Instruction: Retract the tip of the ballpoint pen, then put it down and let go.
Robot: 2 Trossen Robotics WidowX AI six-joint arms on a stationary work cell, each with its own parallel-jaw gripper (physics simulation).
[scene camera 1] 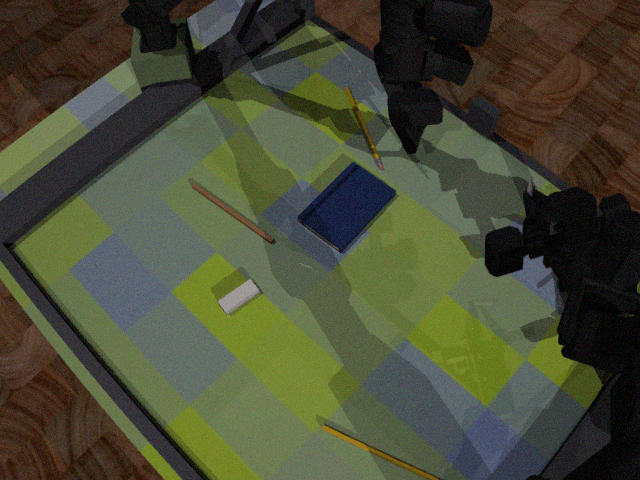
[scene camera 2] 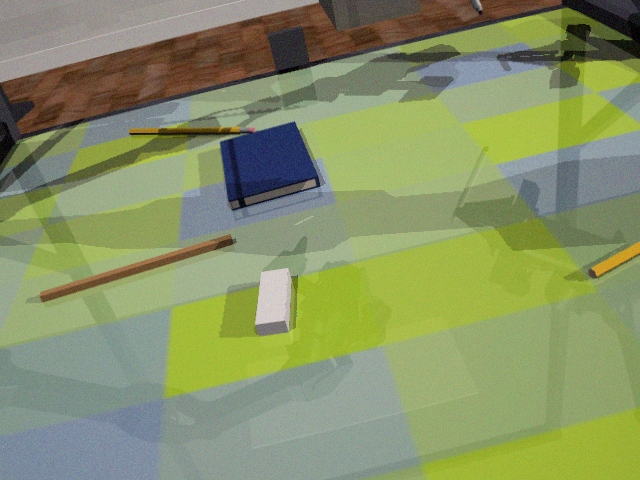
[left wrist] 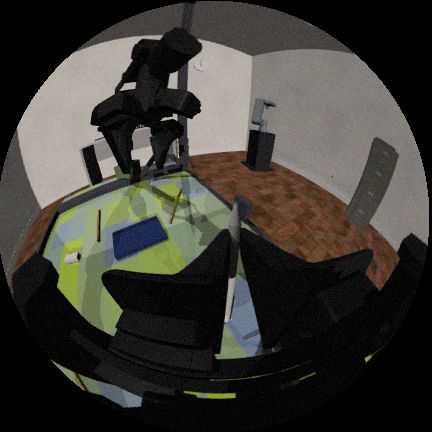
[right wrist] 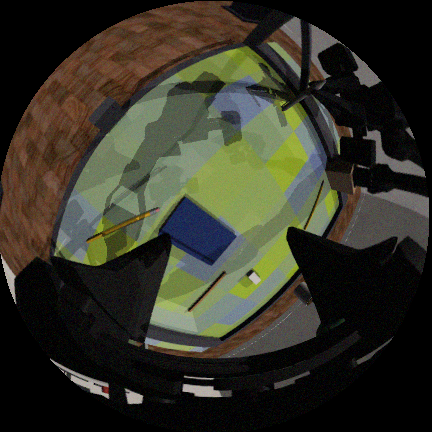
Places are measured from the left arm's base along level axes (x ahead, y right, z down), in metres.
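Where they show: left gripper, fingertip midpoint: [scene camera 1: 528,192] [left wrist: 233,233] [right wrist: 311,87]; right gripper, fingertip midpoint: [scene camera 1: 405,134] [left wrist: 145,170] [right wrist: 230,236]; left arm's base, origin of the base link: [right wrist: 354,175]; right arm's base, origin of the base link: [scene camera 1: 158,38].
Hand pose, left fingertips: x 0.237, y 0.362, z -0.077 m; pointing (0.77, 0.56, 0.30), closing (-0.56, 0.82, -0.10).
Each offset is from my left fingertips to the centre of the thing.
The ballpoint pen @[dy -0.009, dx -0.017, dz +0.037 m] [left wrist: 234,222] [scene camera 1: 530,187] [scene camera 2: 476,5] has a grey conical end that points up and away beyond the fingertips in the left wrist view, and a pale lower barrel. Whether its writing point is out is too small to tell. My left gripper [left wrist: 233,233] is shut on the pen and holds it above the table, at the right of scene camera 1. My right gripper [right wrist: 230,236] [scene camera 1: 410,149] [left wrist: 145,170] is open and empty. It hangs above the table, apart from the pen, near the top of scene camera 1.
A blue notebook @[dy -0.088, dx +0.234, dz +0.175 m] [scene camera 1: 347,206] [scene camera 2: 271,162] lies mid-table. A pink-ended pencil @[dy +0.058, dx +0.318, dz +0.178 m] [scene camera 1: 364,128] [scene camera 2: 186,131] lies beside it. A brown stick @[dy -0.217, dx +0.368, dz +0.178 m] [scene camera 1: 232,212] [scene camera 2: 136,267] and white eraser @[dy -0.315, dx +0.254, dz +0.175 m] [scene camera 1: 238,296] [scene camera 2: 273,301] lie to its left in scene camera 1; another yellow pencil @[dy -0.353, dx -0.059, dz +0.178 m] [scene camera 1: 379,453] is near the bottom edge.
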